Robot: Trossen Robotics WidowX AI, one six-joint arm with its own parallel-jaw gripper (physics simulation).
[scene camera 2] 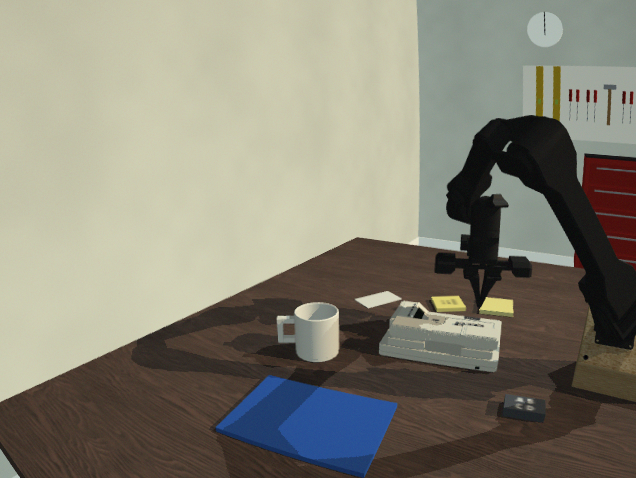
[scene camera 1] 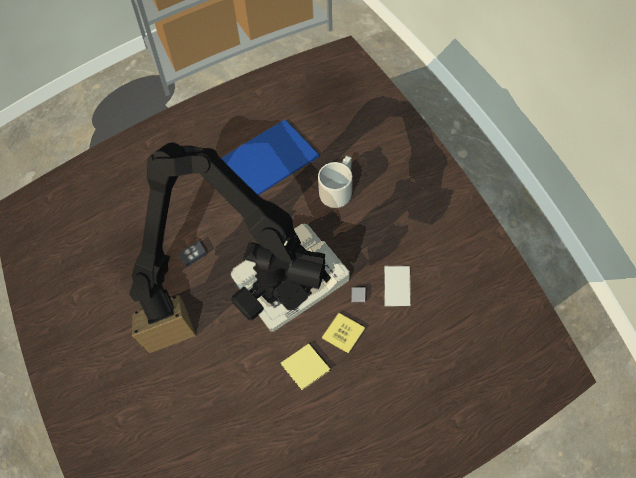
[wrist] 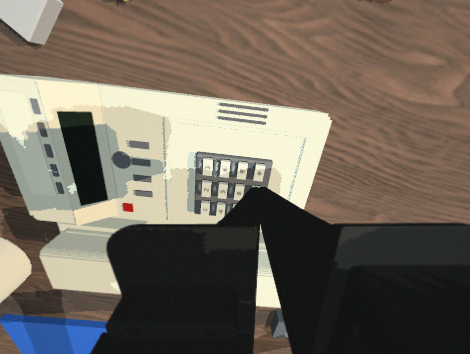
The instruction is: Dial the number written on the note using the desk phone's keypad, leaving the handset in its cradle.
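Where they show: gripper, fingertip midpoint: (scene camera 2: 478, 306) (wrist: 258, 194); arm's base, origin of the base link: (scene camera 2: 615, 328) (scene camera 1: 160, 314).
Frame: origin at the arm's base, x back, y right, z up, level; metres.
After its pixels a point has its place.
Note:
The cream desk phone (scene camera 1: 277, 316) {x -0.247, y 0.081, z -0.074 m} (scene camera 2: 431, 358) {x -0.304, y -0.088, z -0.087 m} (wrist: 240, 135) {x -0.278, y 0.070, z -0.075 m} lies on the table, its handset (scene camera 2: 442, 328) {x -0.299, y -0.056, z -0.039 m} (wrist: 80, 260) {x -0.365, y -0.047, z -0.037 m} in the cradle. The keypad (wrist: 225, 179) {x -0.278, y 0.035, z -0.071 m} shows in the wrist view, with its lower right part hidden by the fingers. My gripper (scene camera 2: 479, 307) {x -0.261, y 0.051, z -0.030 m} (wrist: 258, 194) {x -0.261, y 0.051, z -0.030 m} is shut and empty, pointing down at the phone. In the wrist view its tips cover the right-hand key of the middle row; I cannot tell whether they touch it. The phone's display (wrist: 82, 157) {x -0.381, y 0.023, z -0.064 m} is dark. The yellow note (scene camera 1: 343, 333) {x -0.365, y 0.176, z -0.088 m} (scene camera 2: 448, 303) {x -0.363, y 0.166, z -0.089 m} reads 111-849-0904.
A blank yellow pad (scene camera 1: 305, 366) {x -0.255, y 0.213, z -0.087 m} (scene camera 2: 496, 306) {x -0.253, y 0.200, z -0.087 m} lies near the note. A grey block (scene camera 1: 358, 294) {x -0.435, y 0.106, z -0.085 m} and white card (scene camera 1: 397, 285) {x -0.529, y 0.122, z -0.096 m} lie beside the phone. A white mug (scene camera 1: 335, 185) {x -0.513, y -0.180, z -0.089 m} (scene camera 2: 316, 333) {x -0.480, y -0.193, z -0.036 m}, blue folder (scene camera 1: 277, 154) {x -0.419, y -0.332, z -0.089 m} (scene camera 2: 313, 421) {x -0.380, y -0.339, z -0.089 m} and dark button box (scene camera 1: 192, 252) {x -0.121, y -0.157, z -0.082 m} (scene camera 2: 523, 408) {x -0.118, y -0.170, z -0.082 m} stand around it.

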